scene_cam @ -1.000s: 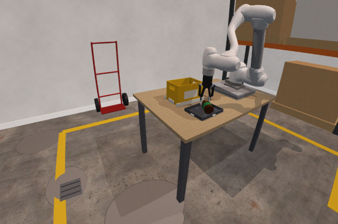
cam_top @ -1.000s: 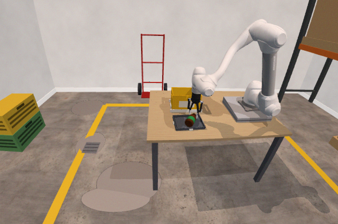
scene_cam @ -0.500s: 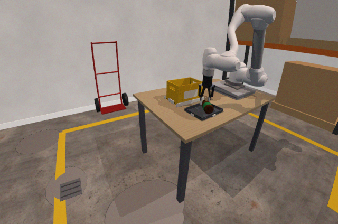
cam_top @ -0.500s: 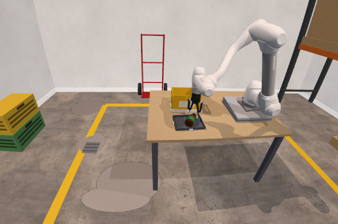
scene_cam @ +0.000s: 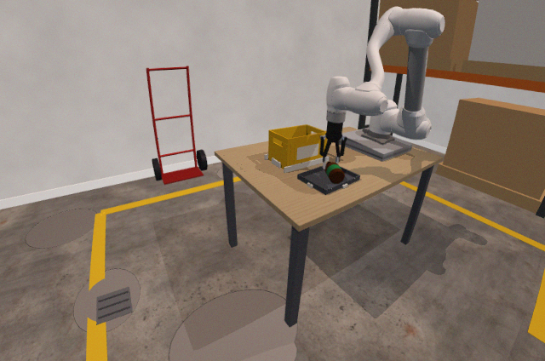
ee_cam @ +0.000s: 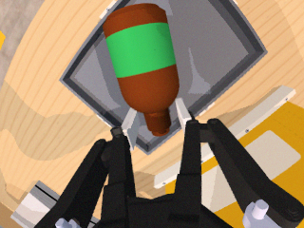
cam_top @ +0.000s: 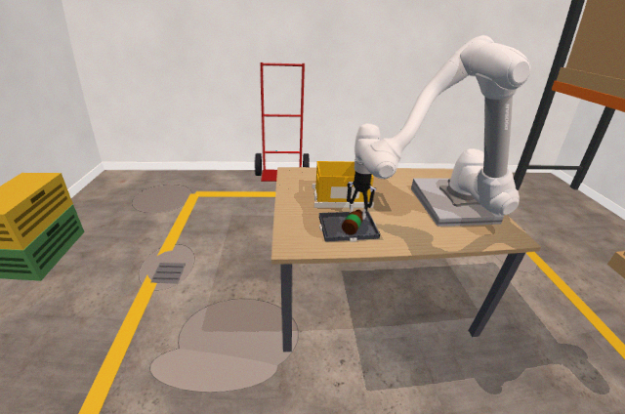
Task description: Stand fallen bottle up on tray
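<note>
The bottle is 30 mm ahead of my hand, 40 mm to the left of it and 20 mm below it. Round my hand: dark tray 50 mm ahead, 40 mm to the left, 50 mm below; then yellow crate 30 mm ahead, 230 mm to the right, 20 mm above.
</note>
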